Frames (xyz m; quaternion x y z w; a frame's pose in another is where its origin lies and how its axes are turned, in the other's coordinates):
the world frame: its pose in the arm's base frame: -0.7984 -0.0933 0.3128 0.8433 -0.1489 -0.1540 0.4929
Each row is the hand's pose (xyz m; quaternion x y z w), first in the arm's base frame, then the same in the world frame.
Working: the arm's base frame: its pose in the world frame: 0.7229 -0.3975 -0.2519 -0.8433 0.1489 0.1540 0.4929

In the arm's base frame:
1: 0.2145 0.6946 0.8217 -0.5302 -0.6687 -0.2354 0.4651
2: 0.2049 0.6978 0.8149 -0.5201 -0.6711 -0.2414 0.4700
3: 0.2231 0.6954 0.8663 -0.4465 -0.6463 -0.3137 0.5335
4: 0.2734 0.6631 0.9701 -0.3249 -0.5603 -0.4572 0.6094
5: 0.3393 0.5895 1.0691 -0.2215 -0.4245 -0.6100 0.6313
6: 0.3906 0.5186 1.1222 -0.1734 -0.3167 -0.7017 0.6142
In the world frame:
1: 0.5450 -0.0243 -1.2681 0.5856 0.5405 -0.5985 0.0820
2: 0.5357 -0.0308 -1.2636 0.5853 0.5445 -0.5968 0.0698
3: 0.5474 0.0136 -1.2931 -0.6171 -0.5724 0.5390 0.0310
4: 0.5944 0.1148 -1.3366 -0.6559 -0.6211 0.3894 0.1802
5: 0.6727 0.2297 -1.3518 -0.6670 -0.6638 0.1875 0.2815
6: 0.7419 0.3045 -1.3417 -0.6591 -0.6831 0.0416 0.3117

